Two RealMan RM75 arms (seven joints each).
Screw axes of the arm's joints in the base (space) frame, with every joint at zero. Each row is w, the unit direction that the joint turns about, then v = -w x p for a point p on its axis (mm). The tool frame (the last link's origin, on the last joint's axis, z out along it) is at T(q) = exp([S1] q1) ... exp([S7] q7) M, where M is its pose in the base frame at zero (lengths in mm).
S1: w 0 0 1 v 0 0 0
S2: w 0 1 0 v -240.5 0 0
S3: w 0 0 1 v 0 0 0
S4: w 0 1 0 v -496.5 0 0
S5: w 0 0 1 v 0 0 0
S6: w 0 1 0 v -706.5 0 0
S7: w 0 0 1 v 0 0 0
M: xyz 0 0 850.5 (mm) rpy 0 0 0 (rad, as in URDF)
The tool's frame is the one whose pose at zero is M.
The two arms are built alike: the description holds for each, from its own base.
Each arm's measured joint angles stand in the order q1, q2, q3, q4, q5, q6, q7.
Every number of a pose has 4 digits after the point.
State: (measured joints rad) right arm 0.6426 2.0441 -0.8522 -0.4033 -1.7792 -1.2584 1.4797; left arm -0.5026 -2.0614 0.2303 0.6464 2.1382 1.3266 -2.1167
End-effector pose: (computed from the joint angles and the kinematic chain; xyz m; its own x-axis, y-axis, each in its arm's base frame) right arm 0.2517 0.3680 -0.0345 0.6644 -0.5002 -0.5553 -0.6583 -0.7435 -0.1180; left arm -0.3431 0.3423 0.0579 -0.0172 0.6451 0.7639 0.9888 -0.1021 0.1084
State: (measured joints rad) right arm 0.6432 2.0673 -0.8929 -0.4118 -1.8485 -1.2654 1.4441; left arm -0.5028 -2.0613 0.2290 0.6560 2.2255 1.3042 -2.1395
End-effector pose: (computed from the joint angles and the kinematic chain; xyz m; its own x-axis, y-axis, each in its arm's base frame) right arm 0.2499 0.3559 -0.0528 0.7373 -0.4839 -0.4715 -0.5936 -0.7972 -0.1100; left arm -0.3522 0.3380 0.0533 -0.0046 0.6847 0.7288 0.9966 -0.0564 0.0593
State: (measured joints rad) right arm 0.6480 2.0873 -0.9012 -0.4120 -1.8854 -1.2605 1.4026; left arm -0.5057 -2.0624 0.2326 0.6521 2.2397 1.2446 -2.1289
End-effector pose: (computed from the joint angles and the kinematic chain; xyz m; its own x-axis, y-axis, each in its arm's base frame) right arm 0.2471 0.3504 -0.0642 0.7775 -0.4545 -0.4346 -0.5476 -0.8291 -0.1126; left arm -0.3590 0.3411 0.0532 0.0097 0.6733 0.7393 0.9995 -0.0278 0.0122
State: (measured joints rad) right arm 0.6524 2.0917 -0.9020 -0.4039 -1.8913 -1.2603 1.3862; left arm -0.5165 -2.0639 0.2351 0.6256 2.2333 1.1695 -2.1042
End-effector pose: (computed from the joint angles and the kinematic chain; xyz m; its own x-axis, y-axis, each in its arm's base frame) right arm 0.2459 0.3487 -0.0678 0.7865 -0.4454 -0.4277 -0.5343 -0.8382 -0.1096; left arm -0.3634 0.3473 0.0500 0.0202 0.6531 0.7570 0.9997 -0.0036 -0.0236
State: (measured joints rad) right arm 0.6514 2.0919 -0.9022 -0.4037 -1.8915 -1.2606 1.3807; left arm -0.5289 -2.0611 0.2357 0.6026 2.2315 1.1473 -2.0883
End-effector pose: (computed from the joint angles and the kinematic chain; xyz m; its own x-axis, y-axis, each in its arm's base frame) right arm 0.2462 0.3483 -0.0680 0.7890 -0.4418 -0.4269 -0.5307 -0.8402 -0.1113; left arm -0.3619 0.3516 0.0466 0.0291 0.6527 0.7570 0.9995 -0.0079 -0.0316
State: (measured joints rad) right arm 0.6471 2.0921 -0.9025 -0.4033 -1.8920 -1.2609 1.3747; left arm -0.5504 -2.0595 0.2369 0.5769 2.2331 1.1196 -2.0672
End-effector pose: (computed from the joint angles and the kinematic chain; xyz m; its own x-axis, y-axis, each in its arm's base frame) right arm 0.2477 0.3471 -0.0682 0.7904 -0.4405 -0.4257 -0.5294 -0.8408 -0.1131; left arm -0.3577 0.3586 0.0418 0.0483 0.6542 0.7548 0.9987 -0.0206 -0.0460
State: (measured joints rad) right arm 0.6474 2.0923 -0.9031 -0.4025 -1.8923 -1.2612 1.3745; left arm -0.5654 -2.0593 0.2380 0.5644 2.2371 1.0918 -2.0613
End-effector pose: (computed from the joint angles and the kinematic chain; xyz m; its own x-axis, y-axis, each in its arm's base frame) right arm 0.2476 0.3469 -0.0685 0.7907 -0.4407 -0.4250 -0.5291 -0.8412 -0.1119; left arm -0.3558 0.3640 0.0396 0.0579 0.6520 0.7560 0.9980 -0.0191 -0.0599
